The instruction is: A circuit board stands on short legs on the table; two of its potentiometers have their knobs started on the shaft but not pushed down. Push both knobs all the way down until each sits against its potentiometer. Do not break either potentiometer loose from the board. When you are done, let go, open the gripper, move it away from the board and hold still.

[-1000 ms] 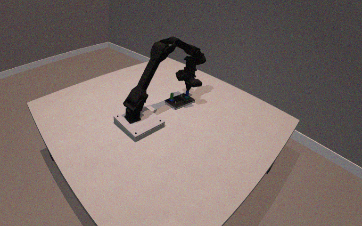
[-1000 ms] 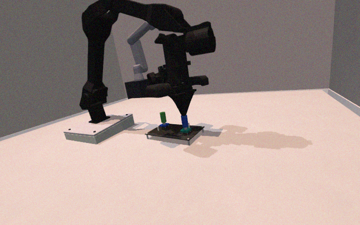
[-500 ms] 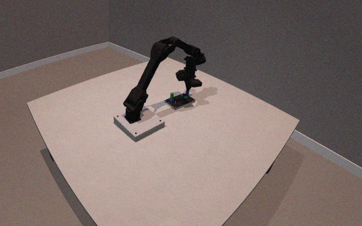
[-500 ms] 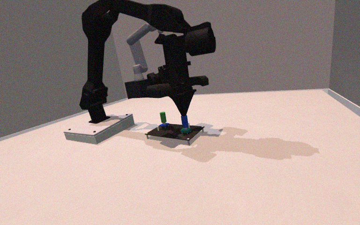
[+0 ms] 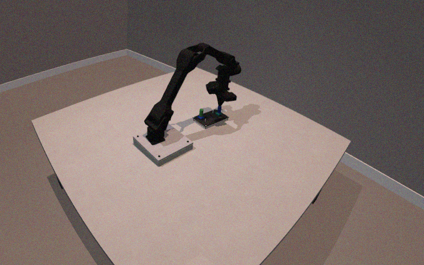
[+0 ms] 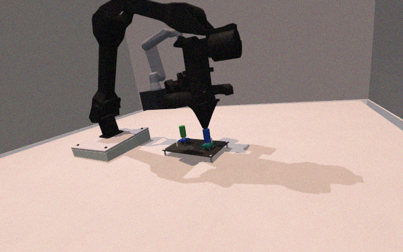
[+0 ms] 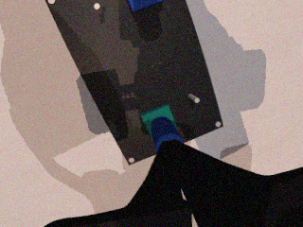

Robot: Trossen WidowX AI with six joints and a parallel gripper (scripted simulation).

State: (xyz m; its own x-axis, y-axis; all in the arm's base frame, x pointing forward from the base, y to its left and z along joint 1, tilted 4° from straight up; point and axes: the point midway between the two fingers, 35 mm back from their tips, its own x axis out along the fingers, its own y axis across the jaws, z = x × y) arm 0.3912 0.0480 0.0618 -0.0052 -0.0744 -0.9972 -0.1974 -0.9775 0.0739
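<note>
Now: the blue knob 2 cm below my gripper tip. Also, from my gripper tip: green knob: 10 cm behind, 2 cm to the left, 2 cm below.
</note>
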